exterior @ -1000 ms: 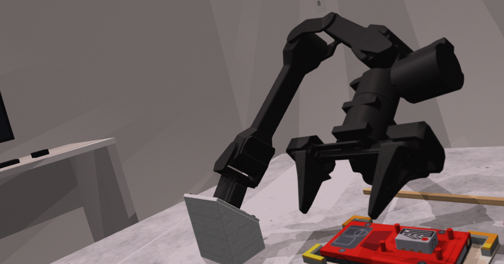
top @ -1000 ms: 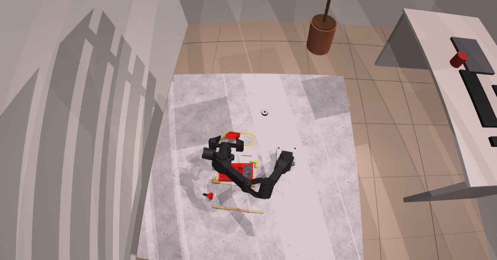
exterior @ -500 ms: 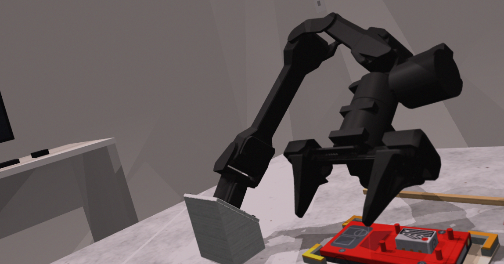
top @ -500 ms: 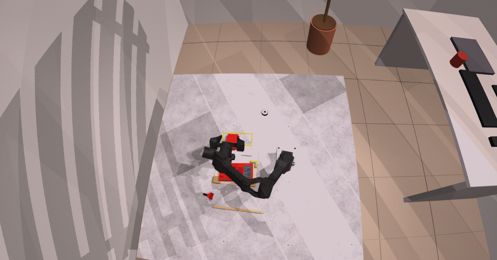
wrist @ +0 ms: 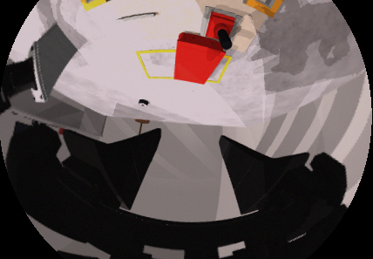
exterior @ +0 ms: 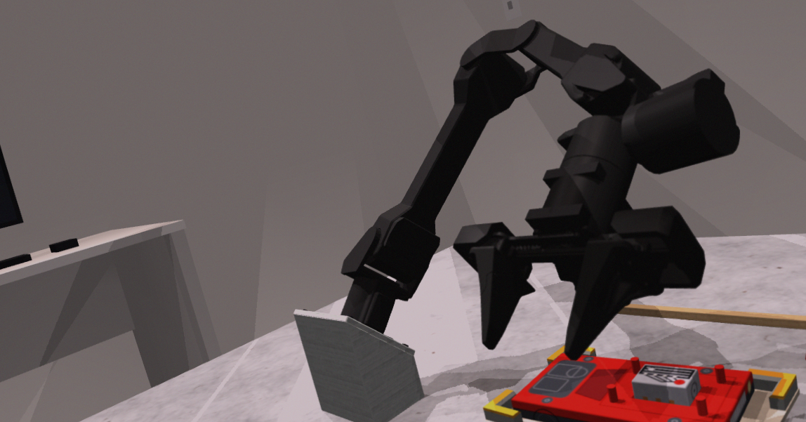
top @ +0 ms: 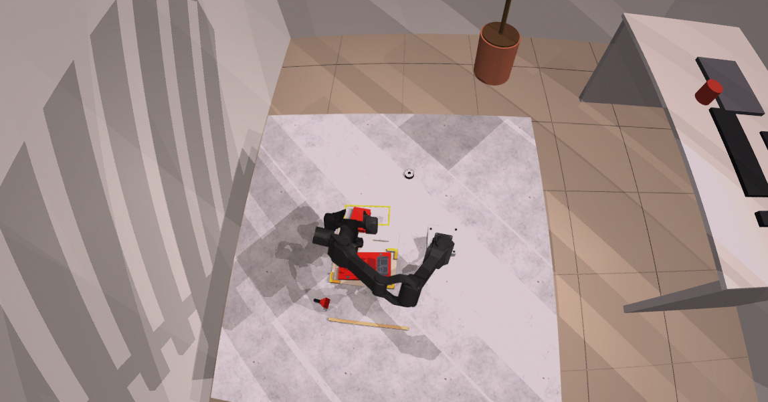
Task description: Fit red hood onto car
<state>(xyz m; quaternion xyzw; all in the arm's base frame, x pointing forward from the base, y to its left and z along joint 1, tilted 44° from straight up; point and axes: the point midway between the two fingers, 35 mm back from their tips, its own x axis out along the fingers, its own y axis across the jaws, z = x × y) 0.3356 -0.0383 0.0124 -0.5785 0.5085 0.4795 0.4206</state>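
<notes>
Now: gripper tip 130 mm above the red hood and 10 mm to the left of it. Also, from my gripper tip: grey engine block: 180 mm to the left, 120 mm below, 20 mm behind; wooden strip: 380 mm to the left, 140 mm below, 110 mm behind.
</notes>
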